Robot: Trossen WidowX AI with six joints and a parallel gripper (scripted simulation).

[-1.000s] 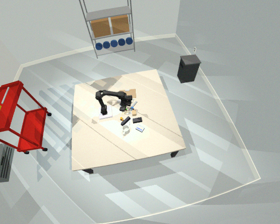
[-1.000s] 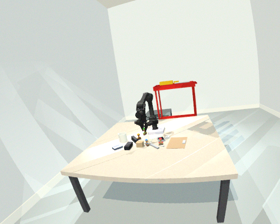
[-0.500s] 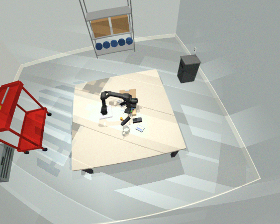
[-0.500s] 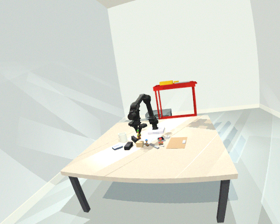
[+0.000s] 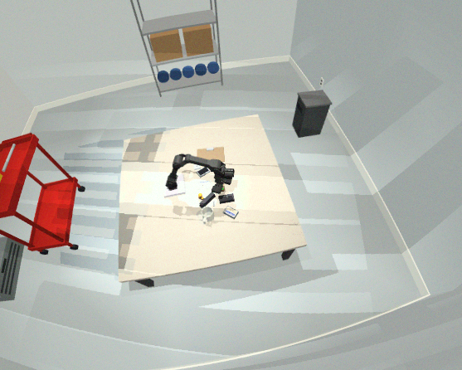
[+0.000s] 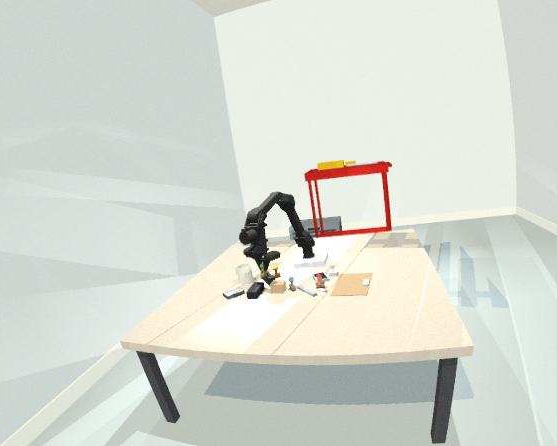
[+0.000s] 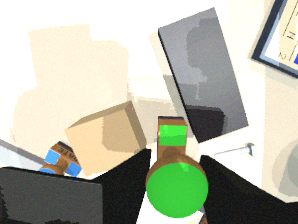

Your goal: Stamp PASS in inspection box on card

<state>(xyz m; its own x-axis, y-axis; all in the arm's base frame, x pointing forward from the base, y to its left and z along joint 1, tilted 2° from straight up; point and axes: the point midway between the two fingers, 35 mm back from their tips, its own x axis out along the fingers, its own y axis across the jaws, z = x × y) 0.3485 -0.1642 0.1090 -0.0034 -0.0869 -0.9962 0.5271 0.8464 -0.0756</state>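
Now: gripper tip 2 cm short of the black box, 5 cm to the left of it and 9 cm above it. From my gripper tip the other things lie so: green-topped stamp 1 cm below; blue-knobbed stamp 1 cm ahead, 12 cm to the left, 8 cm below; tan block 1 cm ahead, 6 cm to the left, 8 cm below.
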